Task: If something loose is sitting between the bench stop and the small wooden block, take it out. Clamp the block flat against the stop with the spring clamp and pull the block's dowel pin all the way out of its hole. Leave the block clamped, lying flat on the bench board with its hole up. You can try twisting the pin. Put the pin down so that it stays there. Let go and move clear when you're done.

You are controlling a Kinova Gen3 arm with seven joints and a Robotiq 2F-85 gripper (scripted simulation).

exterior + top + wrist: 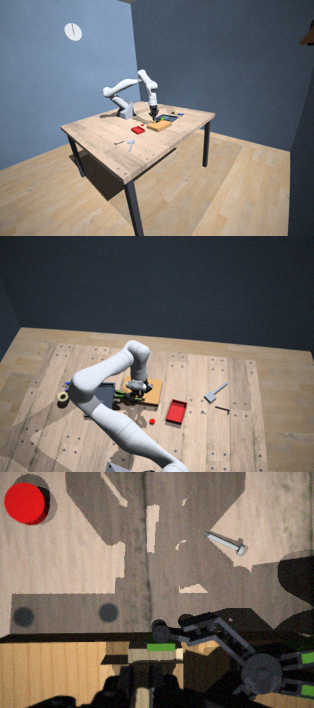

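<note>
Right now my hand is 2 cm above the dowel pin. Also, from my hand: bench board 6 cm ahead, 5 cm below, 1 cm to the left; wooden block 4 cm below; red disc 10 cm behind, 8 cm to the right, 7 cm below.
</note>
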